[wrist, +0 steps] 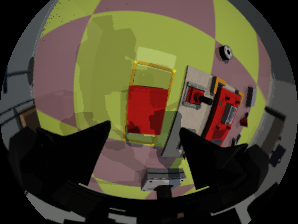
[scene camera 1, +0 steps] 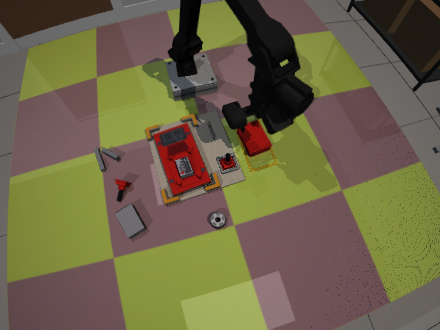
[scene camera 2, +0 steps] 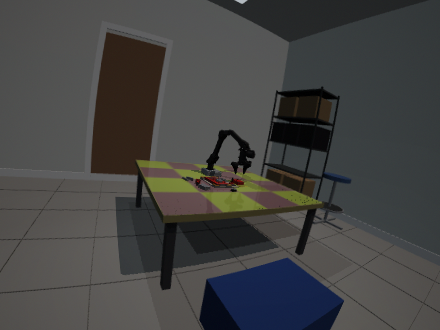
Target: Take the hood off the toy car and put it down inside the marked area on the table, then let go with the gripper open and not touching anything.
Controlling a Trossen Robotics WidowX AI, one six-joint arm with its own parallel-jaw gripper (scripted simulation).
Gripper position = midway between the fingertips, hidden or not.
My gripper [scene camera 1: 257, 125] is open and holds nothing. Also in view: a hood [scene camera 1: 254, 139].
The hood is seen too in the wrist view [wrist: 146, 109]. My gripper also shows in the wrist view [wrist: 146, 128].
